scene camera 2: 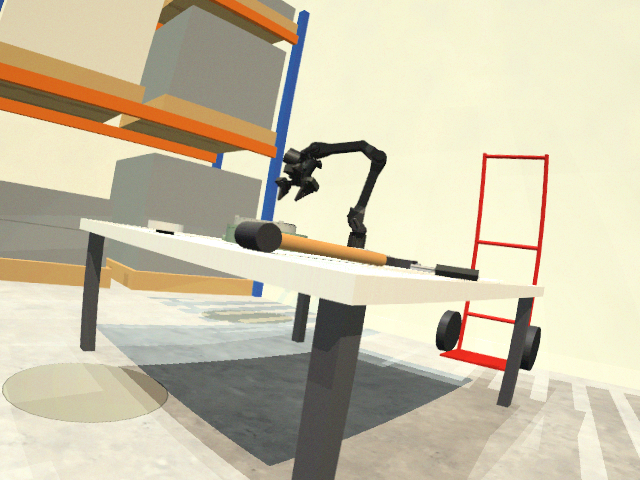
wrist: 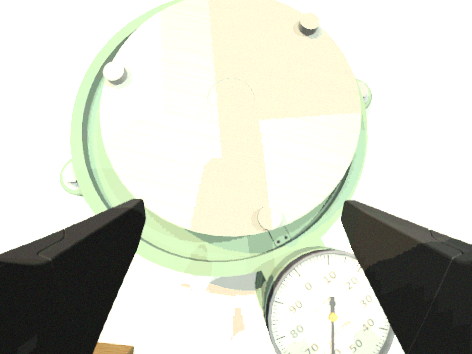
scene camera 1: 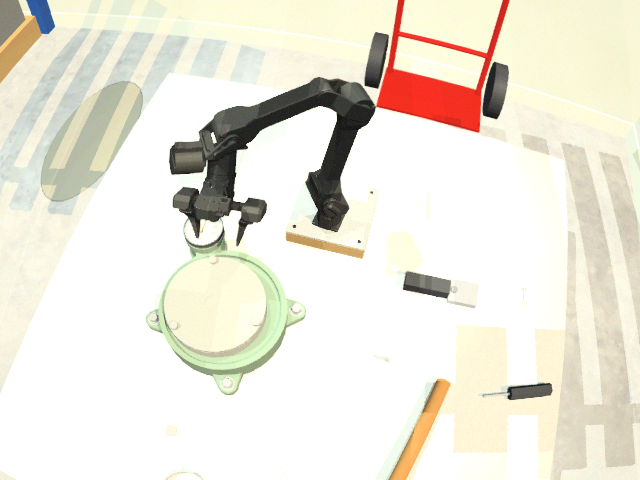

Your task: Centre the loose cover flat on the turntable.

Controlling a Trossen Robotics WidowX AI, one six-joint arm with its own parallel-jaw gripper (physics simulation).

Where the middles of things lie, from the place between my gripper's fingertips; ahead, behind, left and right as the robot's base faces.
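Labels:
The cream round cover (scene camera 1: 216, 307) is 11 cm below my hand, 9 cm ahead of it and 2 cm to the left of it. There's a turntable (scene camera 1: 282, 313) as well, and that's 13 cm below my hand, 7 cm ahead and 3 cm to the left. Then I see a wooden-handled hammer (scene camera 2: 265, 237), which is 15 cm below my hand, 50 cm to the left and 27 cm ahead. Going by their middles, that hammer is the farthest from my hand of the things named here.

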